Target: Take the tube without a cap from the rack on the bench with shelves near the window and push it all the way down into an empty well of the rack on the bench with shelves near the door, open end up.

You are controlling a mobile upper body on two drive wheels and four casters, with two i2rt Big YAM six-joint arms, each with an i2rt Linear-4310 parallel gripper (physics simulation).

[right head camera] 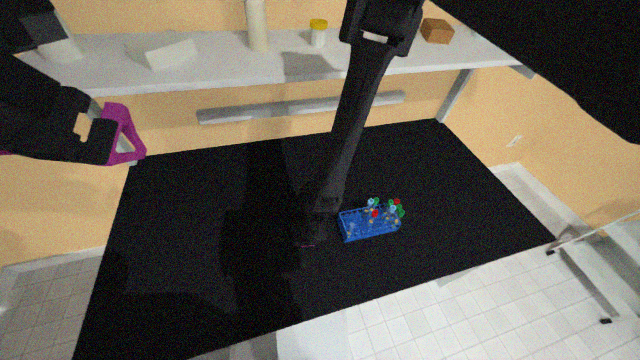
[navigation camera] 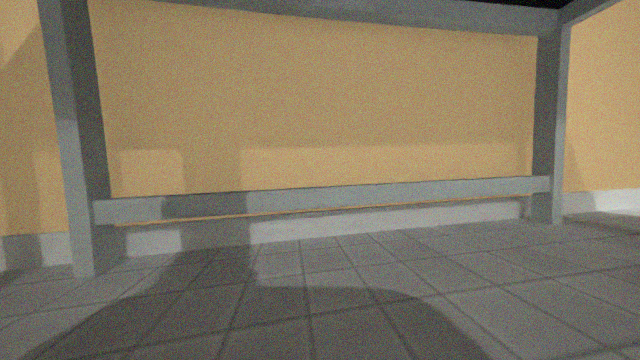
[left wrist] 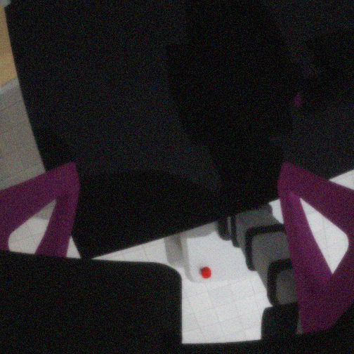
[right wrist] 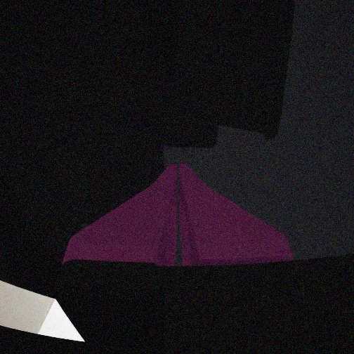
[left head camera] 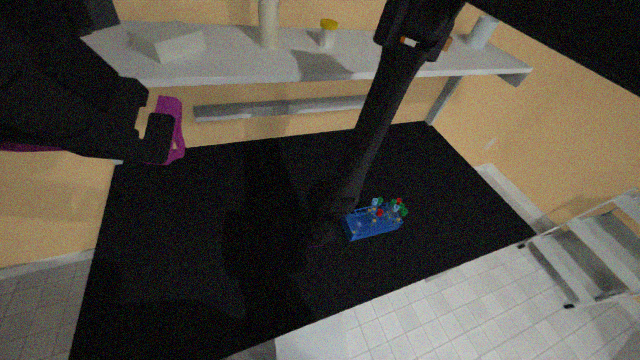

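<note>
A blue rack (left head camera: 372,230) (right head camera: 371,231) stands on the black bench top (left head camera: 440,170) (right head camera: 450,170), right of the middle in both head views. Several tubes with red, green and light blue tops stand in it, mostly toward its right end. Which tube has no cap is too small to tell. My right gripper (right wrist: 177,175) is shut with nothing between its fingers; in the head views it is low over the bench, just left of the rack, dark and hard to see. My left gripper (left wrist: 178,173) is wide open and empty, high at the left of the head views.
A shelf (left head camera: 225,67) (right head camera: 215,75) runs above the bench's back, holding a white box (left head camera: 180,45) (right head camera: 171,54), a tall cream cylinder (left head camera: 269,25) (right head camera: 257,25) and a yellow-lidded jar (left head camera: 328,34) (right head camera: 318,34). A grey step frame (left head camera: 552,272) stands at the right. Bench legs (navigation camera: 547,125) show in the navigation view.
</note>
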